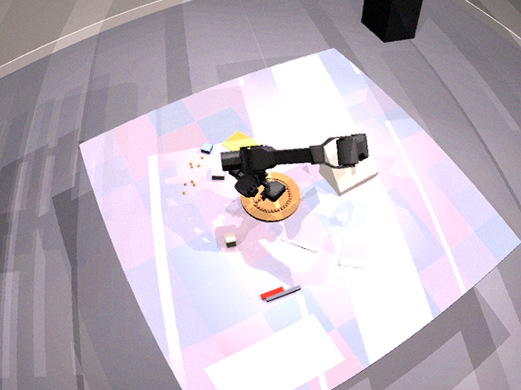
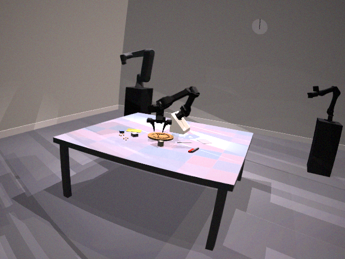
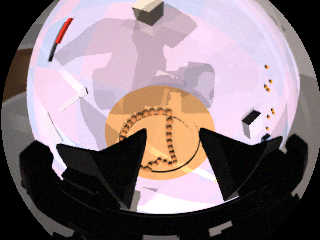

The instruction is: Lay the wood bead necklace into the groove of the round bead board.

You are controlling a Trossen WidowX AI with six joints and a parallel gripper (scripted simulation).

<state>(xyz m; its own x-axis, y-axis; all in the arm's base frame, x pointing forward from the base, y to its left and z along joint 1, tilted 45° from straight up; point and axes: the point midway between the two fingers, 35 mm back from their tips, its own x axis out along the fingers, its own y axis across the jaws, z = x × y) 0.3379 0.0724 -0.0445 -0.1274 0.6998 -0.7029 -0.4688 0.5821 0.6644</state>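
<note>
The round bead board is 5 cm behind my gripper tip, 4 cm below it and 1 cm to the right of it. The rest, counted from my gripper tip: cream cube 13 cm ahead, 10 cm to the left, 3 cm below; white block 17 cm to the right, 7 cm ahead, 4 cm below; thin rod 20 cm to the left, 6 cm behind, 5 cm below.
</note>
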